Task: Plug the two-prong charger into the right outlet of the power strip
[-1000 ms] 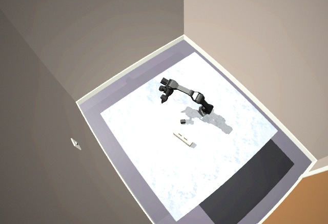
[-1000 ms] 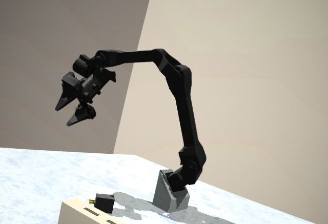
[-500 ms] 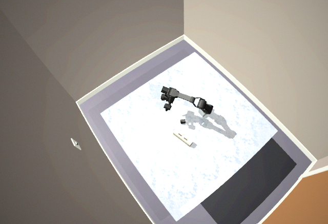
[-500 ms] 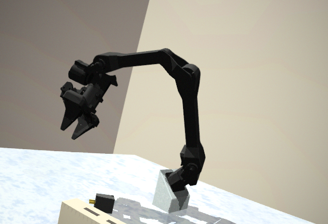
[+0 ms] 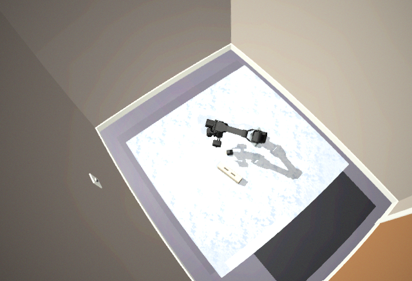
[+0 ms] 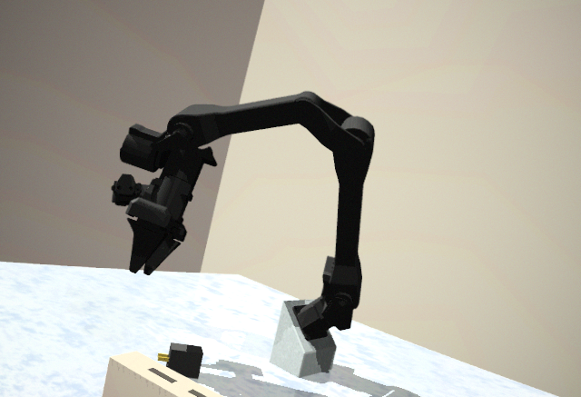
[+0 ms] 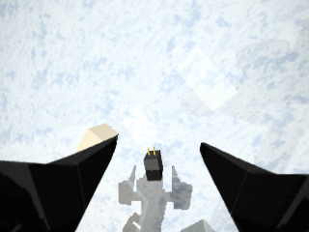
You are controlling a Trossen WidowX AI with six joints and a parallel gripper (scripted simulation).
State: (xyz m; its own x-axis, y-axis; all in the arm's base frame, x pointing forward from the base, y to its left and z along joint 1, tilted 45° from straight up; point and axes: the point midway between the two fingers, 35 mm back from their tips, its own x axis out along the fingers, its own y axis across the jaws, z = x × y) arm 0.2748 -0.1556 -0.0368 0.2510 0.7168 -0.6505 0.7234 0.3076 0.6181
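Now: gripper tip 4 cm past the two-prong charger, 8 cm to the right of it and 11 cm above it.
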